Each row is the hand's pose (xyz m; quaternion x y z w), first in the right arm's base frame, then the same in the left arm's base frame.
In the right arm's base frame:
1: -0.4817 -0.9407 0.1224 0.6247 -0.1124 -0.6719 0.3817
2: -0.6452 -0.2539 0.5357 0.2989 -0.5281 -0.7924 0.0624
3: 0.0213 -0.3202 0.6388 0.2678 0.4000 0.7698 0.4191
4: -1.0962 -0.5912 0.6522 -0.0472 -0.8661 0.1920 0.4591
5: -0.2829 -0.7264 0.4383 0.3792 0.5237 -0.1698 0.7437
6: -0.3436 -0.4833 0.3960 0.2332 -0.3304 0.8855 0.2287
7: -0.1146 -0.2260 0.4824 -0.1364 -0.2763 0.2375 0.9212
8: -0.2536 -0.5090 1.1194 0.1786 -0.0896 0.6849 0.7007
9: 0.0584 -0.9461 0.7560 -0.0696 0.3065 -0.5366 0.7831
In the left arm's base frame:
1: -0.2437 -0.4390 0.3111 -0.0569 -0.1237 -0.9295 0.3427
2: 0.1658 0.2428 0.1198 -0.3875 -0.5815 -0.6635 0.2671
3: 0.3768 -0.1834 -0.3629 0.6597 0.6585 0.2284 0.2811
4: 0.1897 0.2286 0.6943 -0.1962 -0.3043 0.2598 0.8952
5: 0.1102 -0.3567 0.0806 0.1242 0.7227 -0.6231 0.2720
6: 0.0690 -0.1251 -0.0157 0.5936 0.0384 0.5306 0.6038
7: 0.2040 -0.0384 -0.3325 -0.2102 0.4387 0.1249 0.8647
8: 0.7954 -0.1535 0.0446 0.3801 0.4715 0.2669 0.7497
9: 0.4710 -0.7115 -0.0177 -0.4826 0.6022 -0.5800 0.2609

